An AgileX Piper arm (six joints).
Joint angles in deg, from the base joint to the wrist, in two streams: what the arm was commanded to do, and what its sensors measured. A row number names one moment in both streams.
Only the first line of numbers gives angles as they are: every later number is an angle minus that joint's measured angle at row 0.
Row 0, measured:
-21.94, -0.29, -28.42, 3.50, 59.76, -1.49
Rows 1 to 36, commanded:
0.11, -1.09, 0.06, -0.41, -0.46, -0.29
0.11, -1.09, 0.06, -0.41, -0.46, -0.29
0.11, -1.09, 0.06, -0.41, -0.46, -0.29
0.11, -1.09, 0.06, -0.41, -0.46, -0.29
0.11, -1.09, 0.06, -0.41, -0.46, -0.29
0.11, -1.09, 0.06, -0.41, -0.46, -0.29
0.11, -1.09, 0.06, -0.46, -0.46, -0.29
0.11, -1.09, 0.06, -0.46, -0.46, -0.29
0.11, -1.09, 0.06, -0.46, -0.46, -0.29
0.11, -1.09, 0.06, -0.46, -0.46, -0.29
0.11, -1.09, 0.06, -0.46, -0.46, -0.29
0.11, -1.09, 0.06, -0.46, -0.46, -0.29
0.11, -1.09, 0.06, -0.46, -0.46, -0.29
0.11, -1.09, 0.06, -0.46, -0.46, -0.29
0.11, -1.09, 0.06, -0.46, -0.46, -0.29
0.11, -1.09, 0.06, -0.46, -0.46, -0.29
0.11, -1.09, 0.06, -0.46, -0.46, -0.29
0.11, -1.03, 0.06, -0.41, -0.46, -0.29
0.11, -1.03, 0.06, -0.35, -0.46, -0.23
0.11, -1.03, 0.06, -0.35, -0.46, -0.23
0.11, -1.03, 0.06, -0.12, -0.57, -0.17
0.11, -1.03, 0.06, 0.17, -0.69, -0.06
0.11, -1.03, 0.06, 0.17, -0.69, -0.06
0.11, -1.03, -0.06, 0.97, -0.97, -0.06
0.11, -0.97, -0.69, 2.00, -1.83, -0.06
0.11, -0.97, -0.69, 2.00, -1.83, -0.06
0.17, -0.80, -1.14, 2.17, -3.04, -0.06
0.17, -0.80, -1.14, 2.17, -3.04, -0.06
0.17, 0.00, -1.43, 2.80, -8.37, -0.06
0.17, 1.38, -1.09, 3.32, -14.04, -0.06
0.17, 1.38, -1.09, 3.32, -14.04, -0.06
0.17, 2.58, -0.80, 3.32, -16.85, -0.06
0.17, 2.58, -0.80, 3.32, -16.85, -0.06
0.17, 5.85, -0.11, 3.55, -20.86, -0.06
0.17, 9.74, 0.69, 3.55, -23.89, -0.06
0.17, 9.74, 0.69, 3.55, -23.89, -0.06
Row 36, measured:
0.00, 5.22, -0.34, 3.26, -18.05, 0.00
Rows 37 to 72, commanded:
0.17, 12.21, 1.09, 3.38, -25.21, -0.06
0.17, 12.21, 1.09, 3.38, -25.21, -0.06
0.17, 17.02, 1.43, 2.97, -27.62, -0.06
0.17, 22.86, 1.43, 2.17, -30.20, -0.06
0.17, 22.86, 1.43, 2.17, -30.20, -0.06
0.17, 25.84, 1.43, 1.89, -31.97, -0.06
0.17, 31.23, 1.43, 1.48, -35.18, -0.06
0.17, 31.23, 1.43, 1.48, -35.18, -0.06
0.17, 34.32, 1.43, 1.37, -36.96, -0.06
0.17, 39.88, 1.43, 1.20, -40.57, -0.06
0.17, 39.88, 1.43, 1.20, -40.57, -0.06
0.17, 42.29, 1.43, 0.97, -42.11, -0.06
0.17, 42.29, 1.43, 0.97, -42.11, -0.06
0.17, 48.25, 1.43, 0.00, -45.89, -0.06
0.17, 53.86, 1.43, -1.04, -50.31, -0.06
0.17, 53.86, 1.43, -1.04, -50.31, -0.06
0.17, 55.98, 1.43, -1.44, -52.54, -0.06
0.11, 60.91, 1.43, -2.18, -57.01, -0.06
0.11, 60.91, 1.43, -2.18, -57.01, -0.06
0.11, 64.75, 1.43, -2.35, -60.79, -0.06
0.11, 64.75, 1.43, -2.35, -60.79, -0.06
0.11, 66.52, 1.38, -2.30, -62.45, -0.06
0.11, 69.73, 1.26, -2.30, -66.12, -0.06
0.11, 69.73, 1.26, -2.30, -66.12, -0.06
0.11, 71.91, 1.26, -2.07, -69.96, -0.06
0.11, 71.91, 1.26, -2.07, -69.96, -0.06
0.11, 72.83, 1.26, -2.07, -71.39, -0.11
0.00, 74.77, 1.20, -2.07, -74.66, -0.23
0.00, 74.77, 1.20, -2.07, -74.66, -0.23
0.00, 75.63, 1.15, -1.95, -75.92, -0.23
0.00, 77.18, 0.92, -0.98, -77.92, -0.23
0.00, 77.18, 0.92, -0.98, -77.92, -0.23
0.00, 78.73, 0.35, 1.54, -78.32, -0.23
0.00, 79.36, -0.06, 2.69, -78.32, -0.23
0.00, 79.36, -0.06, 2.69, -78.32, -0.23
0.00, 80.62, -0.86, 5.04, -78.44, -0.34
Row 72, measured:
0.00, 79.24, 0.46, 1.77, -76.78, 0.00
